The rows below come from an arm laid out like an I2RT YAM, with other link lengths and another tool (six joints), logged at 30 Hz.
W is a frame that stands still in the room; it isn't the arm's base.
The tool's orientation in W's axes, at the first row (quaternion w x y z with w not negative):
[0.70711, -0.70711, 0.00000, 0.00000]
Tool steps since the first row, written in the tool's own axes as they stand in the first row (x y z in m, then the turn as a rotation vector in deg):
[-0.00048, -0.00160, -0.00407, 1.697, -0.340, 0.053]
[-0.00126, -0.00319, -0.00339, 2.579, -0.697, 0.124]
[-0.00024, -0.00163, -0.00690, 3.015, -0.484, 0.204]
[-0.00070, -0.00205, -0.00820, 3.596, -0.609, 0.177]
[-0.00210, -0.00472, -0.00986, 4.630, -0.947, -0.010]
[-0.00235, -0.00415, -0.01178, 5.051, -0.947, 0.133]
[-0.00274, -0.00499, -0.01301, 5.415, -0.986, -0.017]
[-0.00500, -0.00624, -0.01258, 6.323, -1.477, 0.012]
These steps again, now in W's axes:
[-0.00048, -0.00407, 0.00160, 1.697, 0.053, 0.340]
[-0.00126, -0.00339, 0.00319, 2.579, 0.124, 0.697]
[-0.00024, -0.00690, 0.00163, 3.015, 0.204, 0.484]
[-0.00070, -0.00820, 0.00205, 3.596, 0.177, 0.609]
[-0.00210, -0.00986, 0.00472, 4.630, -0.010, 0.947]
[-0.00235, -0.01178, 0.00415, 5.051, 0.133, 0.947]
[-0.00274, -0.01301, 0.00499, 5.415, -0.017, 0.986]
[-0.00500, -0.01258, 0.00624, 6.323, 0.012, 1.477]

